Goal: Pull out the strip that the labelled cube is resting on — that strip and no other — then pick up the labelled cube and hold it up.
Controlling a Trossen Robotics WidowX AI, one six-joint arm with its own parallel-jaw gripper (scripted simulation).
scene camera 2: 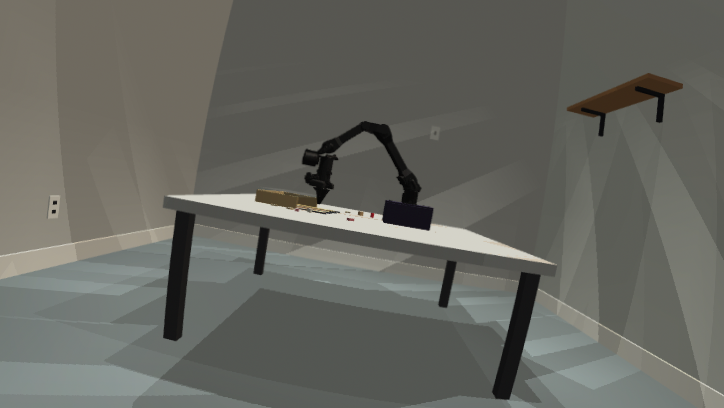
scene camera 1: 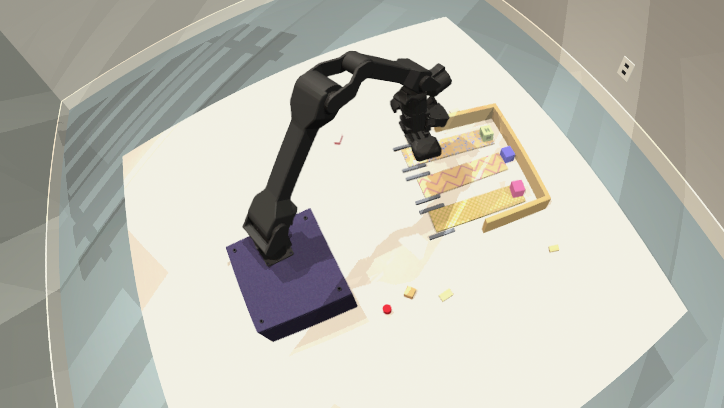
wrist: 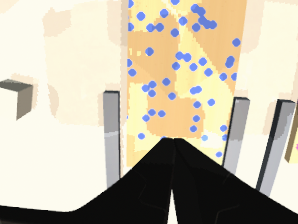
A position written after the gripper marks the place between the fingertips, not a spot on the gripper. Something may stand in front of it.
Observation:
The gripper (scene camera 1: pixel 415 146) is shut, with nothing in its grasp.
The gripper is seen too in the wrist view (wrist: pixel 171 148).

